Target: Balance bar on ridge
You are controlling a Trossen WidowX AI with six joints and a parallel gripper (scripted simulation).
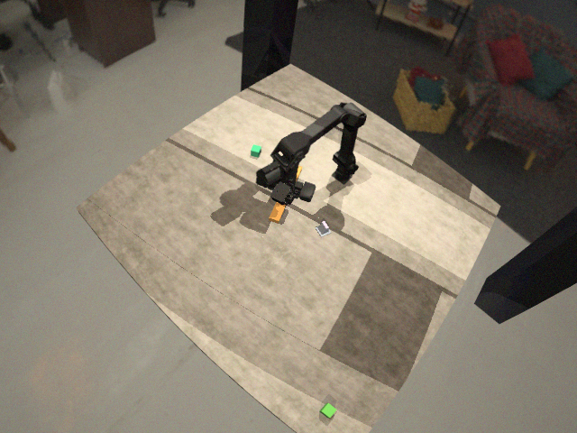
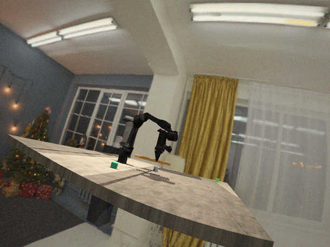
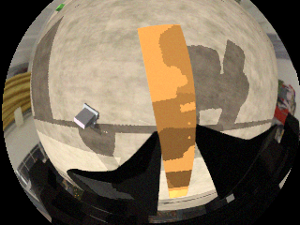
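The bar is 3 cm behind my gripper tip and 1 cm to the right of it.
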